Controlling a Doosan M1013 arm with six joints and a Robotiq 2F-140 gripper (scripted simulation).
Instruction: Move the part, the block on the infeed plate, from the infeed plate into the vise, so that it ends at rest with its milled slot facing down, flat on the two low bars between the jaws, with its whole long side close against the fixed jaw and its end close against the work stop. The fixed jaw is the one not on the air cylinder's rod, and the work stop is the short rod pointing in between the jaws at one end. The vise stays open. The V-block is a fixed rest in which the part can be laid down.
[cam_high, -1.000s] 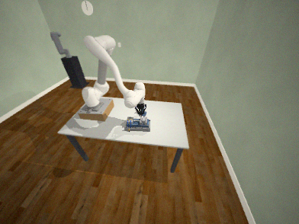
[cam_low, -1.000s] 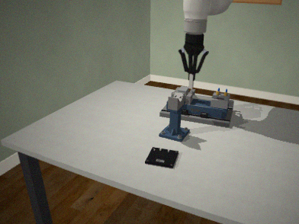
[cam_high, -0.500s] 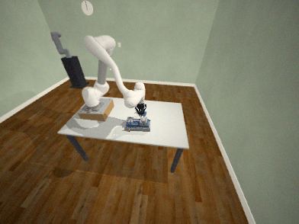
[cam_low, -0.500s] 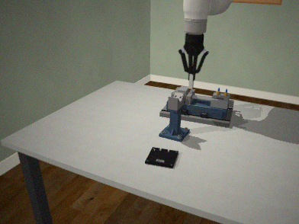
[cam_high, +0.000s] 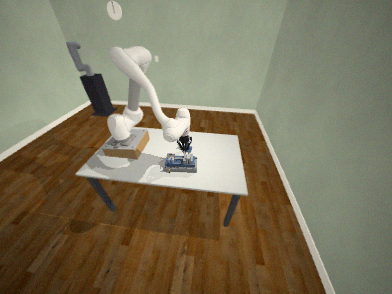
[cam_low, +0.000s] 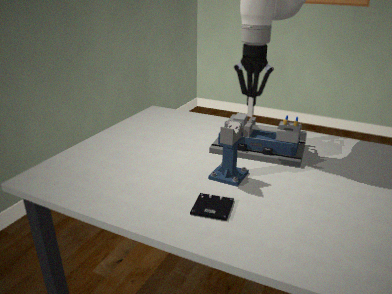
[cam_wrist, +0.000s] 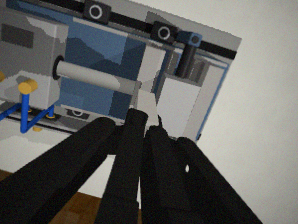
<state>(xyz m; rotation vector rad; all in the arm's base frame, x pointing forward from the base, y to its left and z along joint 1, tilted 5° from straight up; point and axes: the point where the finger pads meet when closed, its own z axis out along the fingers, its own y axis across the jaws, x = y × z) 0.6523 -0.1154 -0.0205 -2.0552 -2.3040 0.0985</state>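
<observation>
The part is 6 cm below my hand and 3 cm ahead of it. Round my hand: cylinder rod (7 cm below, 5 cm behind); fixed jaw (7 cm below, 6 cm ahead, 1 cm to the left); work stop (6 cm below, 5 cm to the left, 3 cm ahead).
</observation>
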